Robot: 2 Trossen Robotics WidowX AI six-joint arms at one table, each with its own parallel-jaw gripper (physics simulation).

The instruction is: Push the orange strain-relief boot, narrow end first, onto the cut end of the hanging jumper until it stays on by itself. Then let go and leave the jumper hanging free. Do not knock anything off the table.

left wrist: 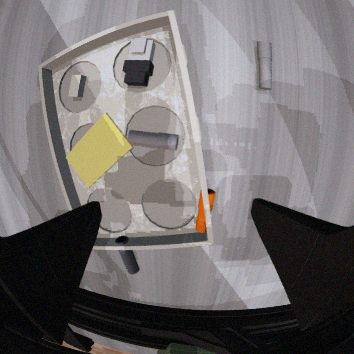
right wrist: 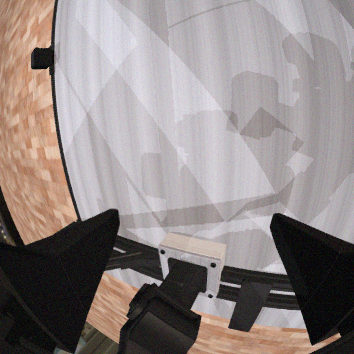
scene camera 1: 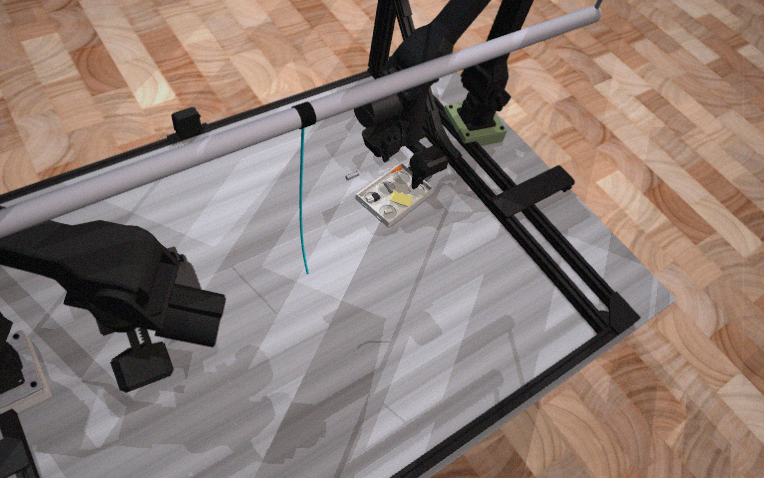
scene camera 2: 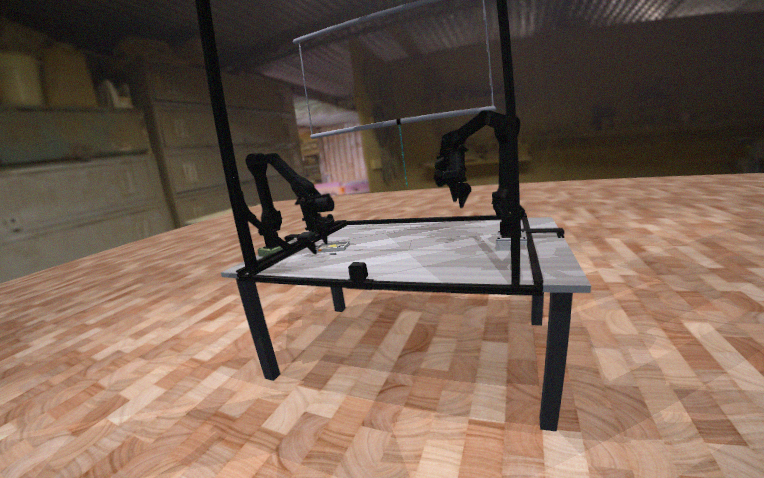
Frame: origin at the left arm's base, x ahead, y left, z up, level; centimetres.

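Where they show: left gripper, fingertip midpoint: [left wrist: 177, 208] [scene camera 1: 399, 174] [scene camera 2: 321, 249]; right gripper, fingertip midpoint: [right wrist: 198, 220] [scene camera 2: 458, 205]; left arm's base at its link origin: [scene camera 1: 476, 117] [scene camera 2: 273, 246]; right arm's base at its link origin: [right wrist: 187, 274].
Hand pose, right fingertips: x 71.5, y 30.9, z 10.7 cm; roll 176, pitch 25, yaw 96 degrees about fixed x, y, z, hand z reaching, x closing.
Each offset is from my right fingertips to the centre of the thing. "spot": to the spot under its first point.
The orange boot @(dx -50.7, dy -23.9, dz -13.2 cm) [scene camera 1: 397, 168] [left wrist: 203, 212] leans across the side wall of the parts tray @(dx -48.3, dy -18.4, dz -13.3 cm) [scene camera 1: 371, 212] [left wrist: 186, 75] near a corner. Its hollow wide end pokes out past the rim and its narrow end points toward the corner. My left gripper [scene camera 1: 400, 172] [scene camera 2: 320, 246] [left wrist: 177, 208] is open and empty above that side of the tray, with the boot between its spread fingers in the left wrist view. The teal jumper @(spot: dx -22.5, dy +2.7, dz +20.8 cm) [scene camera 1: 300, 197] [scene camera 2: 402, 155] hangs from the rail, its cut end bare. My right gripper [scene camera 2: 458, 202] [right wrist: 198, 220] is open and empty, high above the table.
The tray also holds a yellow block @(dx -49.1, dy -17.0, dz -13.5 cm) [scene camera 1: 401, 198] [left wrist: 99, 150], a grey cylinder @(dx -47.6, dy -20.2, dz -13.3 cm) [left wrist: 152, 139] and a black-and-white connector @(dx -43.8, dy -18.5, dz -13.2 cm) [left wrist: 138, 65]. Another grey cylinder @(dx -42.1, dy -24.9, dz -13.6 cm) [scene camera 1: 352, 175] [left wrist: 264, 65] lies beside it; a dark cylinder @(dx -55.5, dy -20.1, dz -13.1 cm) [left wrist: 131, 262] lies outside its end. The rail [scene camera 1: 225, 138] crosses above the table.
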